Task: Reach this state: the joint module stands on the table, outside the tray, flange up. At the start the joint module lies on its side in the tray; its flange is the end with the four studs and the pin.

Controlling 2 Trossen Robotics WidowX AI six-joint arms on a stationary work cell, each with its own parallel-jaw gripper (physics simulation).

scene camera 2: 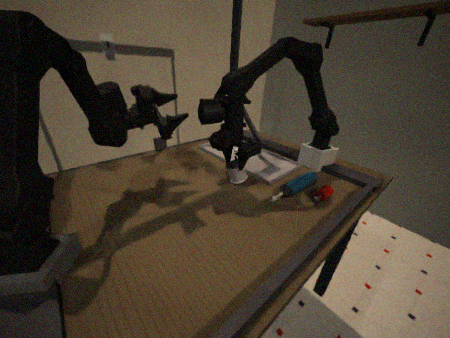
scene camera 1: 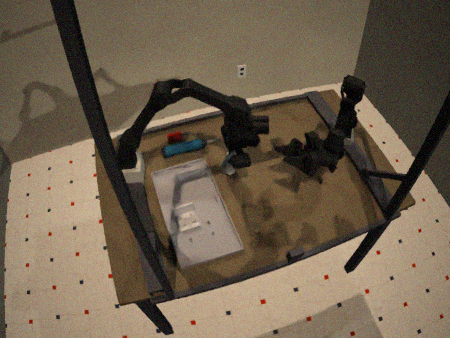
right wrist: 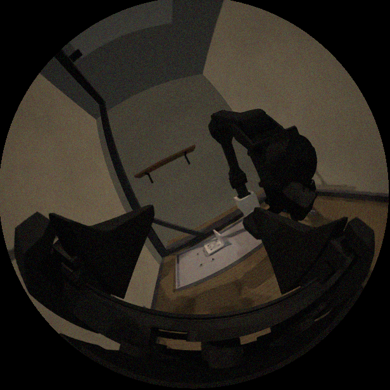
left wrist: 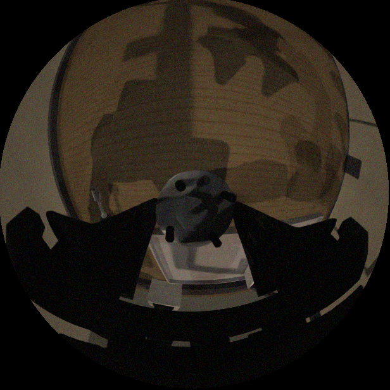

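Seen in the pictures: left gripper, fingertip midpoint: [scene camera 2: 234, 166]; right gripper, fingertip midpoint: [scene camera 2: 182, 104] [scene camera 1: 278, 153]; left arm's base, link origin: [scene camera 2: 319, 146] [scene camera 1: 128, 162]; right arm's base, link origin: [scene camera 2: 29, 256].
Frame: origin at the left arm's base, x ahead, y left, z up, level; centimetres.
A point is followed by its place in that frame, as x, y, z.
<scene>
The joint module [scene camera 1: 228, 169] @[37.5, -4.4, -4.3] [scene camera 2: 238, 176] @[39.7, 0.9, -4.3] [left wrist: 192, 222], a pale cylinder, is outside the tray [scene camera 1: 217, 205] @[32.1, -17.2, -8.1] [scene camera 2: 273, 175] @[23.4, 0.4, -8.1] [left wrist: 215, 265] [right wrist: 190, 272], beyond its near end in the scene camera 2 view. Its studded flange faces the left wrist camera, so it is up; the body looks close to upright, perhaps slightly tilted. My left gripper [scene camera 1: 234, 161] @[39.7, -2.1, -2.0] [scene camera 2: 236, 164] @[39.7, -2.1, -2.0] [left wrist: 196, 205] is shut on it from above. The module's lower end is at or just above the table; I cannot tell if it touches. My right gripper [scene camera 1: 281, 153] @[51.8, -16.4, 16.0] [scene camera 2: 182, 105] @[51.8, -16.4, 16.0] [right wrist: 205, 211] is open and empty above the table.
A white bracket [scene camera 1: 188, 220] @[21.5, -23.2, -6.8] [right wrist: 213, 246] and small dark pieces lie in the tray. A blue-handled tool [scene camera 1: 184, 147] @[21.7, 9.2, -5.0] [scene camera 2: 300, 184] @[23.2, 12.5, -5.1] and a red one [scene camera 1: 174, 137] @[17.7, 16.2, -5.8] [scene camera 2: 325, 192] @[19.3, 18.9, -5.3] lie beside the tray. Dark rails edge the table.
</scene>
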